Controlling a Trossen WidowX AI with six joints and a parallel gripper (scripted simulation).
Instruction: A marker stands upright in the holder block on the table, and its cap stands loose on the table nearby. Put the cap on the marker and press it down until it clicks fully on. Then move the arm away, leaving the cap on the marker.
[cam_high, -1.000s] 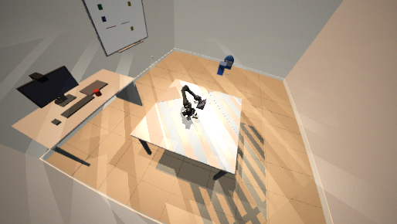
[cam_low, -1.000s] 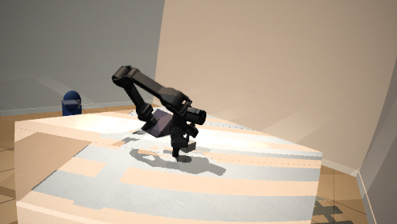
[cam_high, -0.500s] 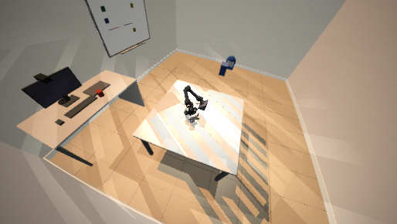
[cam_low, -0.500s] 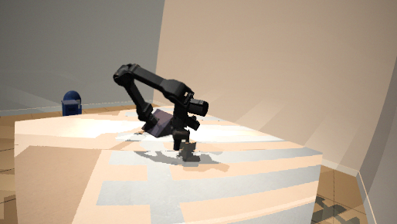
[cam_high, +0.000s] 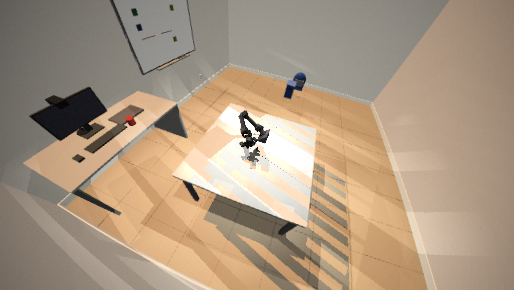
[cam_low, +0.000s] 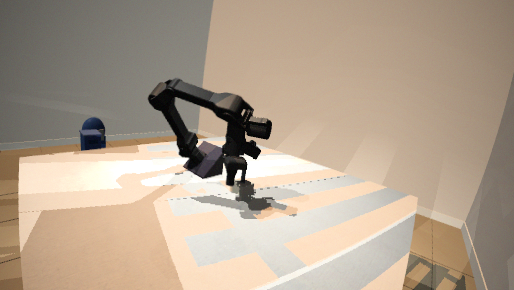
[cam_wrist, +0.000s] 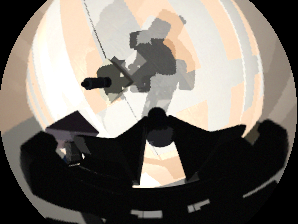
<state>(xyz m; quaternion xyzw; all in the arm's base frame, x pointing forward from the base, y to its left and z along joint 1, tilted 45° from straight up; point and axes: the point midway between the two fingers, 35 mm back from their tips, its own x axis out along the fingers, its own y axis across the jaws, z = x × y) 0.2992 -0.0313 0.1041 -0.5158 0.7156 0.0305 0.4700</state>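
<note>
Right now the holder block is 100 mm to the left of my gripper tip, 60 mm below it and 30 mm behind it. From my gripper tip the other things lie so: dark cap (10 mm above).
</note>
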